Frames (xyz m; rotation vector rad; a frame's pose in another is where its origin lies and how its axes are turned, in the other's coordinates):
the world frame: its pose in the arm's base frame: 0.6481 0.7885 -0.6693 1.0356 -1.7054 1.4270
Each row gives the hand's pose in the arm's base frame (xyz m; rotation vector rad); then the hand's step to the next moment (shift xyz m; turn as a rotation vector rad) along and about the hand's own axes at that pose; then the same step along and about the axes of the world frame.
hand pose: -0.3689 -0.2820 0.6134 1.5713 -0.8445 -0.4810
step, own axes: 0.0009 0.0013 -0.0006 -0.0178 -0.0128 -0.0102
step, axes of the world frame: 0.0011 -0.0013 0.0000 -0.0142 0.0086 -0.0176
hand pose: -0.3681 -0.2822 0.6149 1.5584 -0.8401 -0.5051
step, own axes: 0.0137 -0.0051 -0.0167 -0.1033 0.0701 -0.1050
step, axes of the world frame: -0.0103 -0.0196 -0.0008 0.0427 -0.0152 -0.1567
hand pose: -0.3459 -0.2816 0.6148 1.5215 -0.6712 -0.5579
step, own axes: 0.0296 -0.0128 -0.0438 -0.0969 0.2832 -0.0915
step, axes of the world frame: -0.0331 -0.0422 -0.0090 0.2409 -0.0921 -0.1773
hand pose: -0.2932 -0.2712 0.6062 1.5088 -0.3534 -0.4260
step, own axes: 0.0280 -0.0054 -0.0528 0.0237 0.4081 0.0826
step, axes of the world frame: -0.0349 -0.0375 -0.0313 0.3701 -0.1922 0.0064
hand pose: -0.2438 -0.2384 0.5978 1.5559 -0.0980 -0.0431
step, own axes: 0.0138 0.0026 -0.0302 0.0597 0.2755 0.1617
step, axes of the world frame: -0.0094 -0.0133 -0.0290 0.2533 -0.1705 0.1114
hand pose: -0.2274 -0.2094 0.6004 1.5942 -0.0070 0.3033
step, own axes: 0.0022 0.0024 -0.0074 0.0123 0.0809 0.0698
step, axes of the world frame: 0.0013 -0.0009 -0.0079 0.0770 -0.0506 0.0555
